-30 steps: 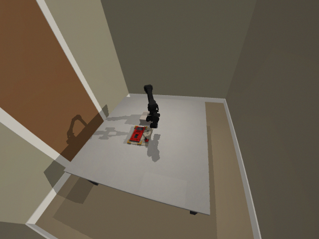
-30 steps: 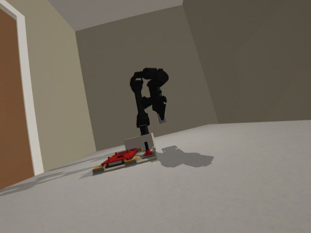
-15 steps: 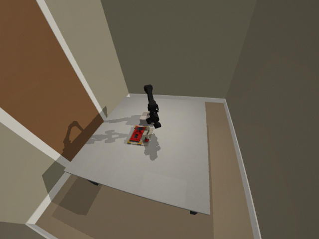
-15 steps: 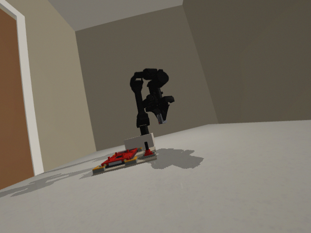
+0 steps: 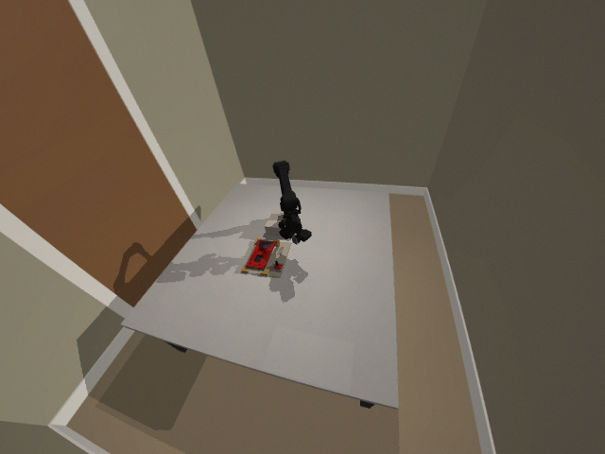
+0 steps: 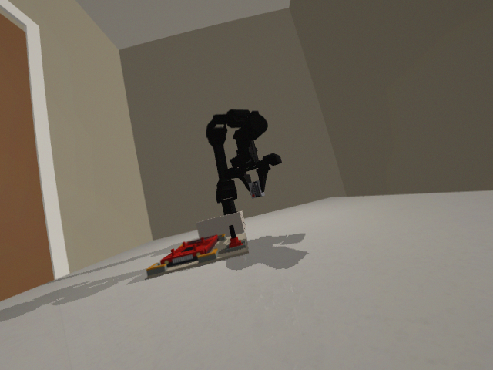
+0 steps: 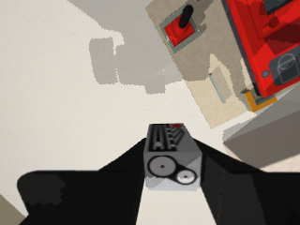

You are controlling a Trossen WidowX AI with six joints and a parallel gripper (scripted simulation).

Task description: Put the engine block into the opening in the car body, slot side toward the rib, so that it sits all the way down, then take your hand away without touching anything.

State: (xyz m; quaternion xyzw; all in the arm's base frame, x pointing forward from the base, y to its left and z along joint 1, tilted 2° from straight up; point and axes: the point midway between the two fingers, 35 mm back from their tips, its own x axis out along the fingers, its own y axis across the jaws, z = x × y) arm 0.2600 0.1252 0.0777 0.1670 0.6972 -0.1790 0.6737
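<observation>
My gripper tip is 110 mm short of the black upright post, 90 mm to the left of it and 90 mm above it. Also, from my gripper tip: engine block: 10 mm to the left, 10 mm above; then beige base board: 190 mm to the right, 120 mm below, 50 mm ahead.
</observation>
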